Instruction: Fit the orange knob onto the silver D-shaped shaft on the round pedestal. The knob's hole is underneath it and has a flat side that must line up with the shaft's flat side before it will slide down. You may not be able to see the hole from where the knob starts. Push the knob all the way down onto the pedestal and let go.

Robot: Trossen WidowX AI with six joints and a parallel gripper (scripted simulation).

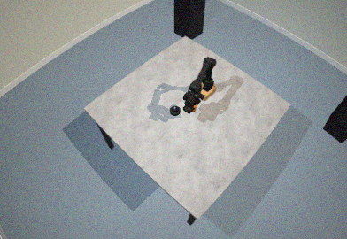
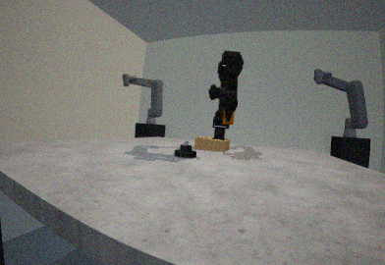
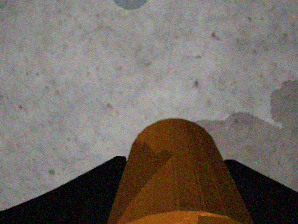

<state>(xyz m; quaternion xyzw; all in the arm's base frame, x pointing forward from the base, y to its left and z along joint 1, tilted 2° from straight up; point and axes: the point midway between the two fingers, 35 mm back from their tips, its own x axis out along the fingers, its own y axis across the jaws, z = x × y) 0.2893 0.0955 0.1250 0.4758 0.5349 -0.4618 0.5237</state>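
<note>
Now: gripper tip 4 cm short of the round black pedestal, 15 cm to the left of it and 11 cm above it. From my gripper tip the other things lie so: orange knob: 3 cm above.
</note>
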